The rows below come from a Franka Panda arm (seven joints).
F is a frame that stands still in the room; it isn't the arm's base.
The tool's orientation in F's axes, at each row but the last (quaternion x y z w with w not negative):
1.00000 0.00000 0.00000 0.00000
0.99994 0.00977 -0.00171 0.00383
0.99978 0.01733 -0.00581 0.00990
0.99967 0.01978 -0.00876 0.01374
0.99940 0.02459 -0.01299 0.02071
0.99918 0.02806 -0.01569 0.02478
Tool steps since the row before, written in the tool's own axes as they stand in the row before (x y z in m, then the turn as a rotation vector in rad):
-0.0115 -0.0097 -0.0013 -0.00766 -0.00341 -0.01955
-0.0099 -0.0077 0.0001 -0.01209 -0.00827 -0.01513
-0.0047 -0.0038 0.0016 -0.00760 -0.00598 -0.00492
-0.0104 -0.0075 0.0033 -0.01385 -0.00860 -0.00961
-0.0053 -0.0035 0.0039 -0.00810 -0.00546 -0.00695
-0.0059 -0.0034 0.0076 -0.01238 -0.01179 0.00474
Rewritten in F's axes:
-0.0115 0.0097 0.0013 -0.00766 0.00341 0.01955
-0.0100 0.0075 -0.0001 -0.01220 0.00815 0.01511
-0.0048 0.0036 -0.0016 -0.00775 0.00581 0.00489
-0.0107 0.0070 -0.0033 -0.01402 0.00831 0.00962
-0.0056 0.0031 -0.0039 -0.00819 0.00535 0.00694
-0.0063 0.0027 -0.0076 -0.01317 0.01083 -0.00490

